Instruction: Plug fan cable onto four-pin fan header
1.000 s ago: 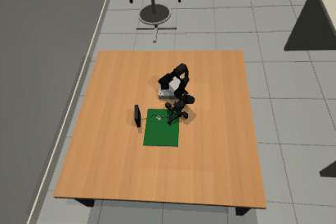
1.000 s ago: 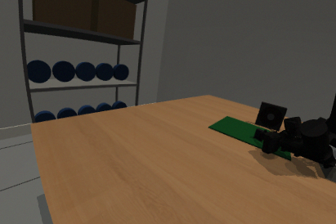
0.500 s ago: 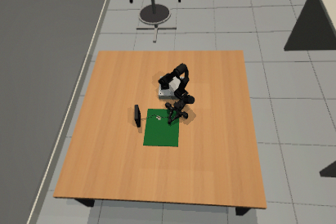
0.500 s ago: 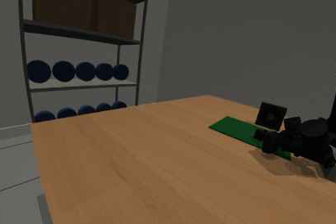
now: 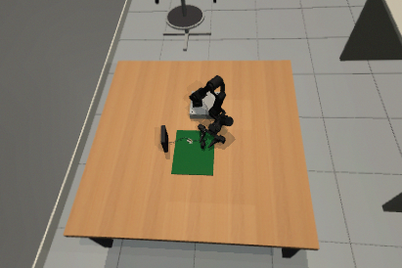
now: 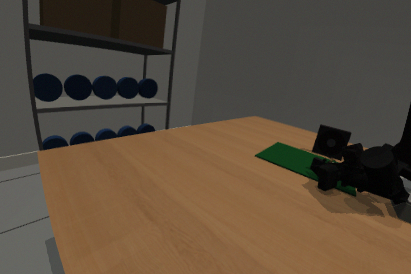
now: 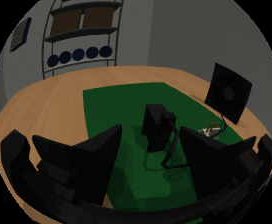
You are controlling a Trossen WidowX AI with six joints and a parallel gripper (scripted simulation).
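Now: the dark plug right at my gripper tip. Also, from my gripper tip: green board (30 mm ahead, 60 mm to the right, 40 mm below); then black fan (50 mm behind, 230 mm to the right, 40 mm above).
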